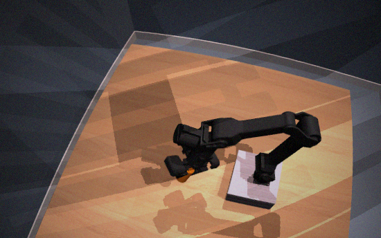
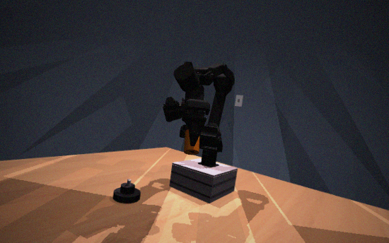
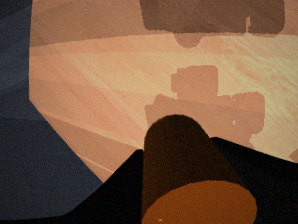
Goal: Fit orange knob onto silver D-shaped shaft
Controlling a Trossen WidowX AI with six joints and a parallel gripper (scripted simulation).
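Right now my gripper tip is 1 cm past the orange knob, 1 cm to the left of it and 3 cm below it. Also, from my gripper tip: round pedestal (3 cm ahead, 21 cm to the right, 17 cm below).
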